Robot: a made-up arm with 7 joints. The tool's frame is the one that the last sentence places.
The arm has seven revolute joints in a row. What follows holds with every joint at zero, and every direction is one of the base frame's. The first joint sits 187 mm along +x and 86 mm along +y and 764 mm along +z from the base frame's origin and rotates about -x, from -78.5 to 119.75 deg. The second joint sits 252 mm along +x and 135 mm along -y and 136 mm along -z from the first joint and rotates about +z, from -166.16 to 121.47 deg. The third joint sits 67 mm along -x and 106 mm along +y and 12 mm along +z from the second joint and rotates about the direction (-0.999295, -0.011, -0.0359), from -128.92 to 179.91 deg. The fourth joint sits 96 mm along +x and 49 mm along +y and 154 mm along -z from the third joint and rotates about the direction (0.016, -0.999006, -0.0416), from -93.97 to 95.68 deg. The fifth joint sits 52 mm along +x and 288 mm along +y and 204 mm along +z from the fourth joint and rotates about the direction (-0.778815, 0.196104, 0.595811), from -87.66 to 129.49 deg. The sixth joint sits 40 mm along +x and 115 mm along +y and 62 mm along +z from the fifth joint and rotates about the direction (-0.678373, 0.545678, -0.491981), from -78.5 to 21.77 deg. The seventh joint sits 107 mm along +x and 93 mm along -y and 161 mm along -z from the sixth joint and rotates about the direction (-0.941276, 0.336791, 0.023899), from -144.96 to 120.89 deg. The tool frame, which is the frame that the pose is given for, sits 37 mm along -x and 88 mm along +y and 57 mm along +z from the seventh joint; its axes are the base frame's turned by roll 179.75, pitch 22.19 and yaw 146.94 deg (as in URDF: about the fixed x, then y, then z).
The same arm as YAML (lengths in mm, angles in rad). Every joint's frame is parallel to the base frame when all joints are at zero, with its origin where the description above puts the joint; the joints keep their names.
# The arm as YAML. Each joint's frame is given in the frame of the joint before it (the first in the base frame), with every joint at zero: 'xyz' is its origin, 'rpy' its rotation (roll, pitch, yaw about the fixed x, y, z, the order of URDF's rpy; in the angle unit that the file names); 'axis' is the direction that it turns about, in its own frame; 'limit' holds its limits. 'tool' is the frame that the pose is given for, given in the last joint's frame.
units:
  length: mm
  angle: rad
joints:
  - name: joint 1
    type: revolute
    origin:
      xyz: [187.0, 86.0, 764.0]
      rpy: [0.0, 0.0, 0.0]
    axis: [-1.0, 0.0, 0.0]
    limit:
      lower: -1.3701
      upper: 2.09
  - name: joint 2
    type: revolute
    origin:
      xyz: [252.0, -135.0, -136.0]
      rpy: [0.0, 0.0, 0.0]
    axis: [0.0, 0.0, 1.0]
    limit:
      lower: -2.9
      upper: 2.1201
  - name: joint 3
    type: revolute
    origin:
      xyz: [-67.0, 106.0, 12.0]
      rpy: [0.0, 0.0, 0.0]
    axis: [-0.999295, -0.011, -0.0359]
    limit:
      lower: -2.2501
      upper: 3.14
  - name: joint 4
    type: revolute
    origin:
      xyz: [96.0, 49.0, -154.0]
      rpy: [0.0, 0.0, 0.0]
    axis: [0.016, -0.999006, -0.0416]
    limit:
      lower: -1.6401
      upper: 1.6699
  - name: joint 5
    type: revolute
    origin:
      xyz: [52.0, 288.0, 204.0]
      rpy: [0.0, 0.0, 0.0]
    axis: [-0.778815, 0.196104, 0.595811]
    limit:
      lower: -1.53
      upper: 2.26
  - name: joint 6
    type: revolute
    origin:
      xyz: [40.0, 115.0, 62.0]
      rpy: [0.0, 0.0, 0.0]
    axis: [-0.678373, 0.545678, -0.491981]
    limit:
      lower: -1.3701
      upper: 0.38
  - name: joint 7
    type: revolute
    origin:
      xyz: [107.0, -93.0, -161.0]
      rpy: [0.0, 0.0, 0.0]
    axis: [-0.941276, 0.336791, 0.023899]
    limit:
      lower: -2.53
      upper: 2.1099
tool:
  origin:
    xyz: [-37.0, 88.0, 57.0]
    rpy: [3.1372, 0.3873, 2.5646]

